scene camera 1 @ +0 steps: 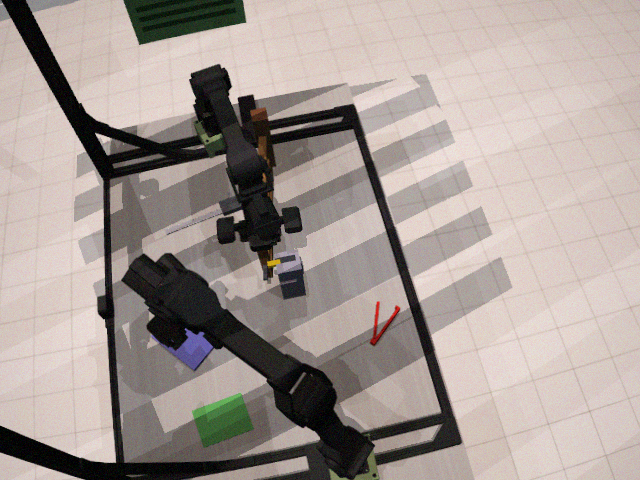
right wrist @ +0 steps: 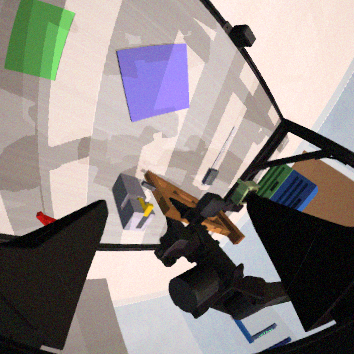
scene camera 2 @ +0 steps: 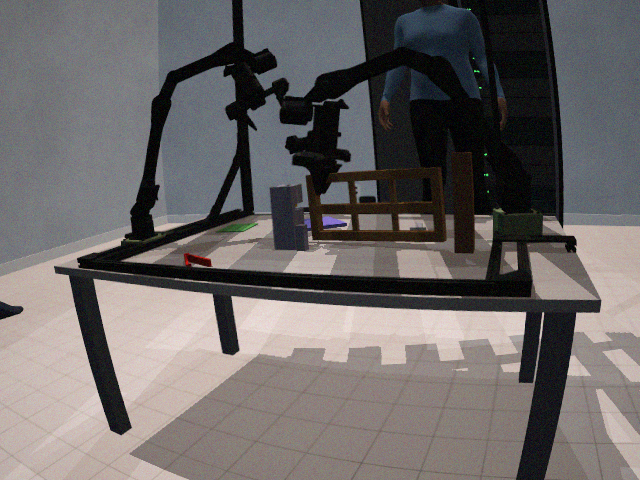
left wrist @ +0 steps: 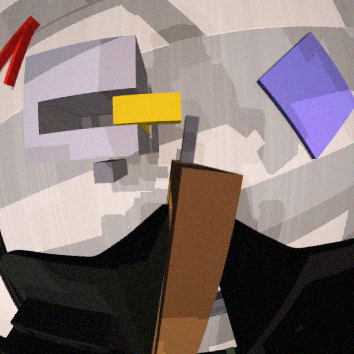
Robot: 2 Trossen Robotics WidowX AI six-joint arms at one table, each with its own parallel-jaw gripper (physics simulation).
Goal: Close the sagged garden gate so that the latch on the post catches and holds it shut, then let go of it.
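Frame: origin at the left arm's base, x up, y left, z back, level; metres.
Where they show: left gripper, fingertip midpoint: (scene camera 2: pixel 320 194); right gripper, fingertip midpoint: (right wrist: pixel 178 204) (scene camera 2: pixel 271 122); left arm's base, origin of the base link: (scene camera 1: pixel 215 125) (scene camera 2: pixel 517 211); right arm's base, origin of the base link: (scene camera 1: pixel 351 460) (scene camera 2: pixel 143 237).
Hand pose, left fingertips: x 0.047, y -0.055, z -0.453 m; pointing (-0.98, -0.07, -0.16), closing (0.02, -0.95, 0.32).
Note:
Each offset is from my left fingertips to the top centre of the thing. "spot": to the spot under its first point.
The brown lattice garden gate (scene camera 1: pixel 264 148) (scene camera 2: pixel 438 206) (left wrist: pixel 205 240) (right wrist: pixel 156 186) stands upright beside its brown hinge post @[spot: dx -0.007, dy +0.163, dz +0.301 m] (scene camera 2: pixel 463 201). A grey tongue @[spot: dx -0.030, dy -0.020, dz -0.040 m] (left wrist: pixel 189 139) (right wrist: pixel 148 184) sticks out of its free end. The grey latch post @[spot: dx -0.034, dy +0.022, dz -0.097 m] (scene camera 1: pixel 292 283) (scene camera 2: pixel 284 219) (left wrist: pixel 80 65) (right wrist: pixel 125 192) carries a yellow latch @[dx +0.024, dy +0.001, dz -0.058 m] (scene camera 1: pixel 273 263) (left wrist: pixel 146 108) (right wrist: pixel 145 206). In the left wrist view the tongue lies right of the post, its tip near the latch's right end, with a gap. My left gripper (scene camera 2: pixel 321 190) (left wrist: pixel 185 210) is shut on the gate's top rail near the free end. My right gripper is open and empty, raised high and away.
A purple pad @[dx -0.102, dy -0.238, dz -0.056 m] (scene camera 1: pixel 193 351) (left wrist: pixel 310 95) (right wrist: pixel 155 82) and a green pad @[dx -0.109, dy -0.261, dz -0.288 m] (scene camera 1: pixel 223 421) (right wrist: pixel 40 40) lie on the table. A red V-shaped piece @[spot: dx -0.095, dy +0.138, dz -0.277 m] (scene camera 1: pixel 374 333) (scene camera 2: pixel 196 259) lies near the black frame (scene camera 1: pixel 395 232). A thin rod with a dark handle @[spot: dx -0.092, dy -0.011, dz +0.212 m] (right wrist: pixel 210 176) lies beside the gate.

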